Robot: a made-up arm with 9 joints. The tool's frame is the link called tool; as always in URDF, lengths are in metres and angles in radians.
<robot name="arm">
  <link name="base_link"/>
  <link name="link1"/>
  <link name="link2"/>
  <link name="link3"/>
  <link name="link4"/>
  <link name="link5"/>
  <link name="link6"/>
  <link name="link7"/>
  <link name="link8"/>
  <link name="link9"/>
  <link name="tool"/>
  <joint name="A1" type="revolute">
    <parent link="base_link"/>
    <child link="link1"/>
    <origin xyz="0 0 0.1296" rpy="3.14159 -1.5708 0"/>
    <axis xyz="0 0 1"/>
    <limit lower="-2.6" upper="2.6" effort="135" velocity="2.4"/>
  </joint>
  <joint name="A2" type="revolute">
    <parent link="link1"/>
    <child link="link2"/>
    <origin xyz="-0.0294 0.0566 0.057" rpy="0 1.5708 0"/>
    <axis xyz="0 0 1"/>
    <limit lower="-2.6" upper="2.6" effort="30" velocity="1.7"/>
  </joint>
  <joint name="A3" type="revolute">
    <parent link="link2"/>
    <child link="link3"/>
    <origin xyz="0.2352 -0.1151 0.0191" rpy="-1.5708 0 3.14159"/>
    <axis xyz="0 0 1"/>
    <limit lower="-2.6" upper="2.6" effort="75" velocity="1.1"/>
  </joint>
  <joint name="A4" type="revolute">
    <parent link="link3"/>
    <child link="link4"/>
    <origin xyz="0.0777 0.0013 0.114" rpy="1.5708 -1.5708 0"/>
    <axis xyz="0 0 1"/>
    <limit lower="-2.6" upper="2.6" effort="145" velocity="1"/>
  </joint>
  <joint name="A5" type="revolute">
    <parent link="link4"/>
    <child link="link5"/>
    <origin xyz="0.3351 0.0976 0.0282" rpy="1.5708 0 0"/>
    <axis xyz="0 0 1"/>
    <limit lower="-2.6" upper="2.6" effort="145" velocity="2.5"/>
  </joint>
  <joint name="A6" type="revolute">
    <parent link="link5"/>
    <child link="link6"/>
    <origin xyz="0.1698 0.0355 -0.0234" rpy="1.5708 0 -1.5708"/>
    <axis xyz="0 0 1"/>
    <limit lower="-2.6" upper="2.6" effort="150" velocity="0.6"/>
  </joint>
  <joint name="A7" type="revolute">
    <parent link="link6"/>
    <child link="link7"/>
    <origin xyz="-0.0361 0.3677 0.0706" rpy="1.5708 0 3.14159"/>
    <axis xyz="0 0 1"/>
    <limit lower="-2.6" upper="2.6" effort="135" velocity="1.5"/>
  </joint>
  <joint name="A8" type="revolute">
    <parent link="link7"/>
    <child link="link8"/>
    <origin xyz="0.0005 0.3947 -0.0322" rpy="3.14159 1.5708 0"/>
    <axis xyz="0 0 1"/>
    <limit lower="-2.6" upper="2.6" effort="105" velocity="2.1"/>
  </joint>
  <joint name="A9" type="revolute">
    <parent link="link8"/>
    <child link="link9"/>
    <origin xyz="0.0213 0.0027 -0.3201" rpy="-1.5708 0 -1.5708"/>
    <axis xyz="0 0 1"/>
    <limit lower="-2.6" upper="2.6" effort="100" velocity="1.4"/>
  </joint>
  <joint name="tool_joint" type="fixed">
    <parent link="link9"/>
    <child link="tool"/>
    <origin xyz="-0.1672 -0.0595 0.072" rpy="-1.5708 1.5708 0"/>
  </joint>
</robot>
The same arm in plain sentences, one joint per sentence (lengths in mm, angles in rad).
The arm has nine revolute joints in a row. What follows holds with every joint at zero, and every direction is one of the base frame's.
Joint 1 lies 129.6 mm along +z from the base frame's origin and rotates about +x, from -2.6000 to 2.6000 rad.
Joint 2 lies 57.0 mm along +x and 56.6 mm along -y and 29.4 mm along -z from joint 1 and rotates about +z, from -2.6000 to 2.6000 rad.
Joint 3 lies 235.2 mm along -x and 115.1 mm along +y and 19.1 mm along +z from joint 2 and rotates about +y, from -2.6000 to 2.6000 rad.
Joint 4 lies 77.7 mm along +x and 114.0 mm along +y and 1.3 mm along -z from joint 3 and rotates about +z, from -2.6000 to 2.6000 rad.
Joint 5 lies 97.6 mm along -x and 335.1 mm along +y and 28.2 mm along +z from joint 4 and rotates about +x, from -2.6000 to 2.6000 rad.
Joint 6 lies 23.4 mm along -x and 169.8 mm along +y and 35.5 mm along +z from joint 5 and rotates about -y, from -2.6000 to 2.6000 rad.
Joint 7 lies 367.7 mm along +x and 70.6 mm along -y and 36.1 mm along +z from joint 6 and rotates about +x, from -2.6000 to 2.6000 rad.
Joint 8 lies 32.2 mm along -x and 394.7 mm along -y and 0.5 mm along +z from joint 7 and rotates about -z, from -2.6000 to 2.6000 rad.
Joint 9 lies 21.3 mm along -x and 2.7 mm along +y and 320.1 mm along +z from joint 8 and rotates about -x, from -2.6000 to 2.6000 rad.
The tool frame, which is the frame that the pose is given for, lies 72.0 mm along -x and 167.2 mm along +y and 59.5 mm along -z from joint 9; its axes are the base frame's turned by roll 0.0000, pitch 0.0000 and yaw 0.0000 rad (as in URDF: about the fixed x, then y, then z).

